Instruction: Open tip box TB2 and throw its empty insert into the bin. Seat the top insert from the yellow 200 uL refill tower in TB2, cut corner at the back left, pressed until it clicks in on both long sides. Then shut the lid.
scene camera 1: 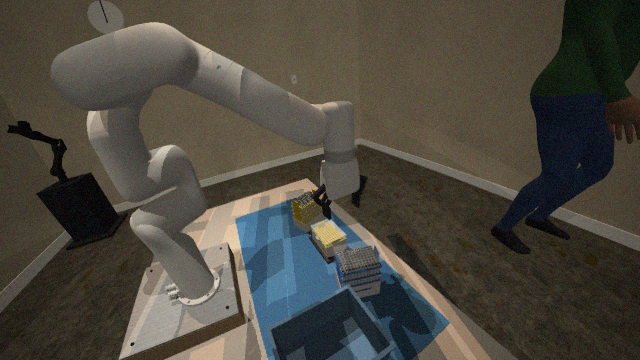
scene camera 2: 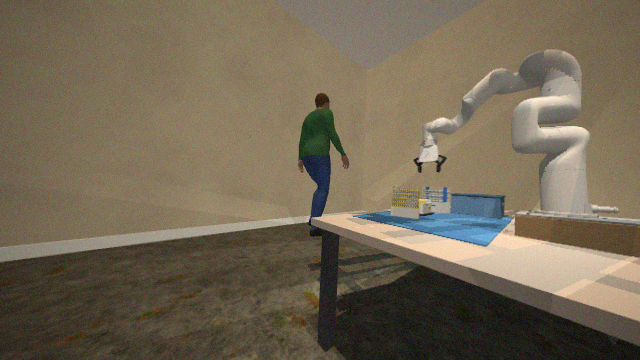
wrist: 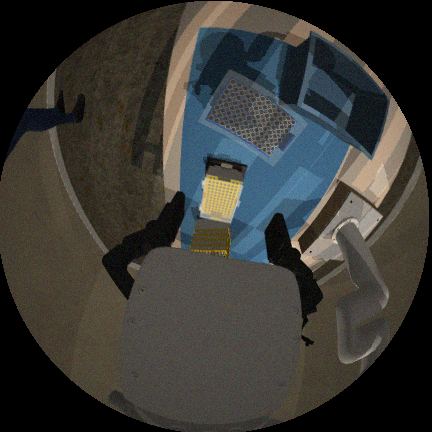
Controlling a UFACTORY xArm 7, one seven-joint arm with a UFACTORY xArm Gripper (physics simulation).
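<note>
The tip box [scene camera 1: 330, 236] [scene camera 2: 425, 206] [wrist: 221, 197] stands on the blue mat between two refill towers, with a yellow perforated surface showing on top; its label and lid state are unclear. A dark strip shows at one end in the wrist view. The yellow refill tower [scene camera 1: 306, 211] [scene camera 2: 405, 201] [wrist: 211, 240] stands beside it, partly hidden by my gripper body in the wrist view. My gripper [scene camera 1: 342, 210] [scene camera 2: 429, 171] [wrist: 228, 212] is open and empty, pointing down above the towers and the box. The open bin [scene camera 1: 310, 320] [scene camera 2: 477, 205] [wrist: 372, 120] stands past the blue tower.
The blue refill tower [scene camera 1: 358, 270] [scene camera 2: 439, 198] [wrist: 252, 117] stands between the tip box and the bin on the blue mat [scene camera 1: 270, 280] [scene camera 2: 450, 227] [wrist: 300, 175]. A person [scene camera 1: 572, 135] [scene camera 2: 316, 145] [wrist: 50, 116] stands beyond the table edge.
</note>
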